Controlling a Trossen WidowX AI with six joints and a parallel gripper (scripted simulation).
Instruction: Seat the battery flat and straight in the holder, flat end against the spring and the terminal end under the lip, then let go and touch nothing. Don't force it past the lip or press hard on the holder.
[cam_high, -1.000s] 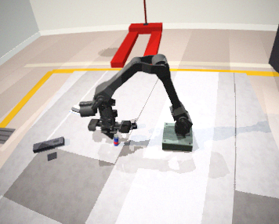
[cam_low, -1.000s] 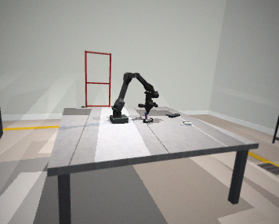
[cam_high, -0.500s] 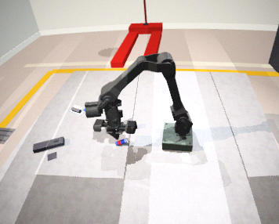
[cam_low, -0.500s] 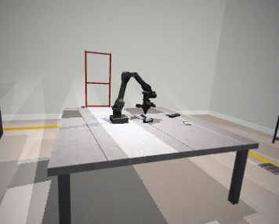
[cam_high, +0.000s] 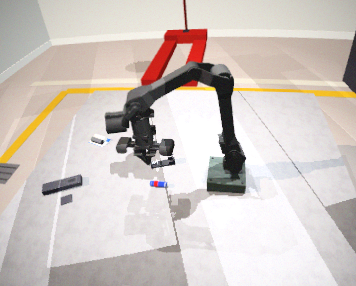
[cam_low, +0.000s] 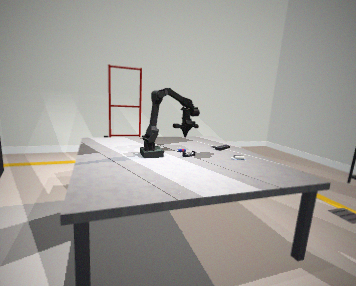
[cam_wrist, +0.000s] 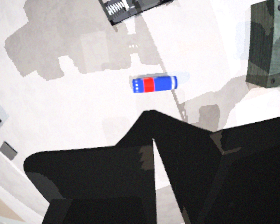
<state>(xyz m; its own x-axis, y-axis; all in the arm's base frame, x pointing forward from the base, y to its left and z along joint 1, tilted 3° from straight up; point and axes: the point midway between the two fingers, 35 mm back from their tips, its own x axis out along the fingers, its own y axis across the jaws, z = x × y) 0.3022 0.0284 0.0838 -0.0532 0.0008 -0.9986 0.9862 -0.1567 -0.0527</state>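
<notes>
The battery is 10 cm below my gripper tip and 2 cm behind it.
</notes>
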